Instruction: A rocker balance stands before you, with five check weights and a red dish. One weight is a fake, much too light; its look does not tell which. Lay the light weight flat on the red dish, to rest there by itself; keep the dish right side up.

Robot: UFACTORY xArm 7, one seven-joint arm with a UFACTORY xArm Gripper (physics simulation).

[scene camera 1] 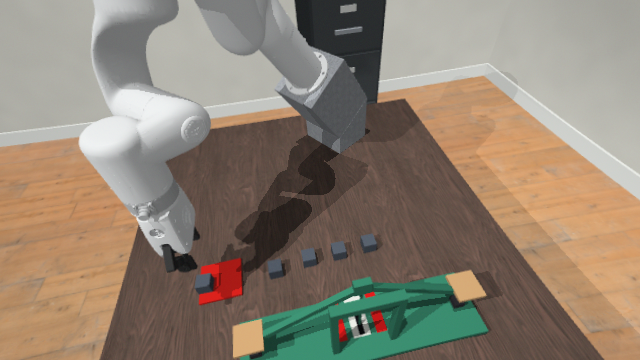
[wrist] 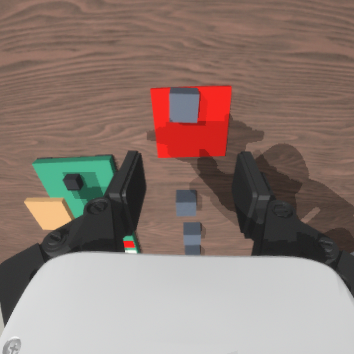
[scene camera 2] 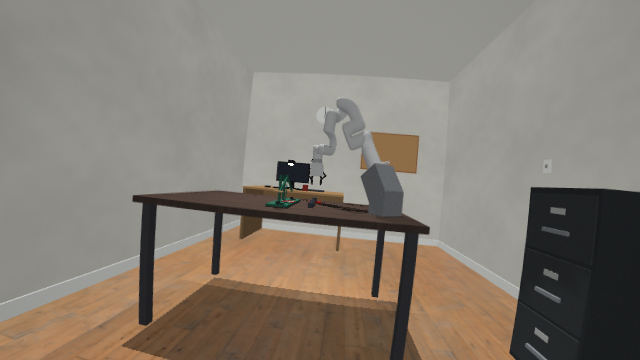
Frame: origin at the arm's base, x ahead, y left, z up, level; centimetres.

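Seen in the pictures: gripper, fingertip midpoint: (scene camera 1: 190, 253) (wrist: 188, 169) (scene camera 2: 316, 184); arm's base, link origin: (scene camera 1: 307, 74) (scene camera 2: 376, 171).
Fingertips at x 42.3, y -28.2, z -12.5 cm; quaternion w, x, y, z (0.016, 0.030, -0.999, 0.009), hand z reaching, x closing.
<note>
Pixels of each thing's top centre, then the offset from my fingertips to it. "*": a spot on its surface instead. Level surfaces: height alone.
- dark grey cube weight, top centre: (wrist: 183, 108) (scene camera 1: 202, 280) dx +0.3, dy -0.7, dz -9.9 cm
- red dish, top centre: (wrist: 190, 124) (scene camera 1: 220, 279) dx -0.8, dy +2.3, dz -12.7 cm
- green rocker balance, surface spot: (scene camera 1: 440, 320) * dx +15.2, dy +46.1, dz -11.7 cm
- dark wooden table, surface height: dz -13.3 cm
- tan pan, top centre: (wrist: 50, 216) (scene camera 1: 247, 337) dx +15.6, dy +10.6, dz -4.3 cm
One dark grey cube weight (scene camera 1: 203, 283) (wrist: 184, 105) sits flat on the red dish (scene camera 1: 231, 275) (wrist: 192, 142), near one edge. The dish lies flat on the table. My gripper (scene camera 1: 179, 262) (scene camera 2: 317, 181) (wrist: 188, 169) is open and empty, raised above the table beside the dish, apart from the weight. Other dark grey cube weights (scene camera 1: 275, 269) (scene camera 1: 309, 257) (scene camera 1: 339, 250) (scene camera 1: 369, 243) stand in a row on the table; the nearest of them (wrist: 186, 203) shows between the fingers in the wrist view, well below them. The green rocker balance (scene camera 1: 440, 320) (scene camera 2: 283, 203) has two bare tan pans (scene camera 1: 248, 337) (scene camera 1: 466, 286).
The balance stands along the near side of the dark wooden table (scene camera 1: 400, 200) (scene camera 2: 225, 197) in scene camera 1's view. Its green base (wrist: 75, 165) and one tan pan (wrist: 47, 212) show at the left in the wrist view. A dark cabinet (scene camera 1: 340, 35) (scene camera 2: 560, 250) stands on the floor.
</note>
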